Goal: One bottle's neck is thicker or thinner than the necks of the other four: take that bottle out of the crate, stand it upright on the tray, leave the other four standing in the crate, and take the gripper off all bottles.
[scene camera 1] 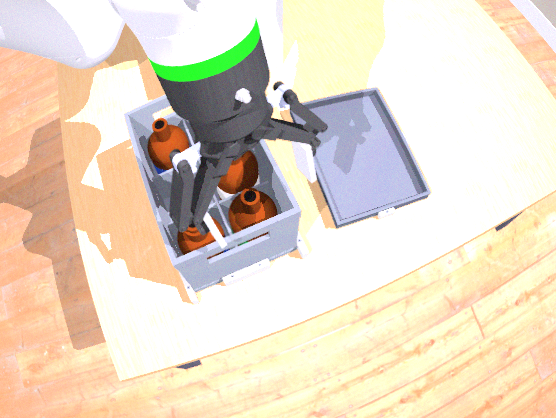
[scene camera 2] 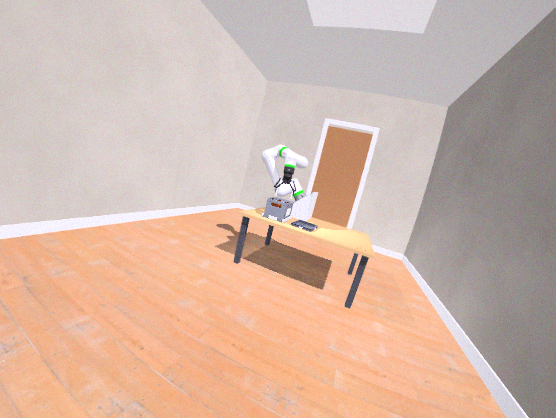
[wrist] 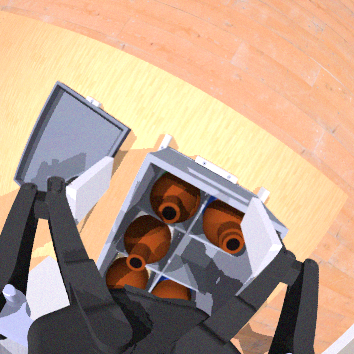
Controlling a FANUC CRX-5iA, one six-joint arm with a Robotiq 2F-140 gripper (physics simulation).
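Pixels of known places: gripper, fingertip midpoint: (scene camera 1: 262, 205) (scene camera 2: 283, 197) (wrist: 178, 192); arm's base at its link origin: (scene camera 2: 301, 199).
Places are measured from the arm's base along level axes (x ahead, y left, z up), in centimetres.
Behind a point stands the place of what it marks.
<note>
The grey crate (scene camera 1: 285, 234) @[x 54.1, y 5.7, z -8.6 cm] (scene camera 2: 278, 210) @[x 54.8, y 1.9, z -9.5 cm] (wrist: 182, 161) @[x 54.3, y 4.2, z -9.3 cm] holds five brown bottles, all standing. In scene camera 1, a front-right bottle (scene camera 1: 257, 215) @[x 51.1, y 2.4, z -6.2 cm], a front-left bottle (scene camera 1: 187, 242) @[x 52.5, y -8.4, z -6.6 cm] partly behind a finger, a middle-right bottle (scene camera 1: 242, 175) @[x 43.9, y 1.8, z -7.2 cm] and a back-left bottle (scene camera 1: 167, 147) @[x 35.9, y -9.0, z -6.6 cm] show; the back-right bottle (wrist: 125, 277) @[x 34.6, y -0.1, z -6.9 cm] shows in the wrist view. The front-left bottle (wrist: 220, 220) @[x 51.7, y -4.6, z -6.5 cm] has a wider ring below its mouth; small neck differences are hard to judge. My gripper (scene camera 1: 262, 199) @[x 53.5, y 2.9, z 2.7 cm] (wrist: 178, 192) @[x 53.5, y 2.9, z 2.7 cm] is open and empty above the crate's front part. The grey tray (scene camera 1: 375, 185) @[x 46.1, y 24.8, z -18.4 cm] (scene camera 2: 304, 226) @[x 38.3, y 23.8, z -19.0 cm] (wrist: 75, 125) @[x 45.7, y 25.4, z -18.4 cm] bears no bottle.
The crate and tray sit side by side on the wooden table (scene camera 1: 320, 305) @[x 64.2, y 9.1, z -18.9 cm] (wrist: 165, 90) @[x 61.5, y 14.6, z -18.9 cm]. The crate's middle-left compartment has no bottle. Thin dividers and raised walls surround the bottles. A white upright panel (scene camera 2: 306, 206) @[x 14.5, y 12.7, z -3.7 cm] stands behind the crate and tray in scene camera 2.
</note>
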